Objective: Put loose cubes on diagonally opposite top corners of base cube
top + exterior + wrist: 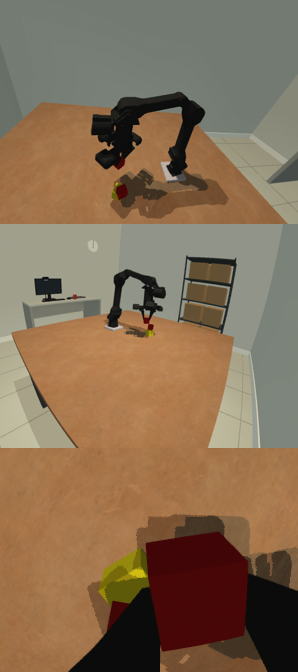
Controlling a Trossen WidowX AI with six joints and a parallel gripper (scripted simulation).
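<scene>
Right now my gripper tip is 10 cm above the yellow base cube, 6 cm to the right of it and 1 cm short of it.
</scene>
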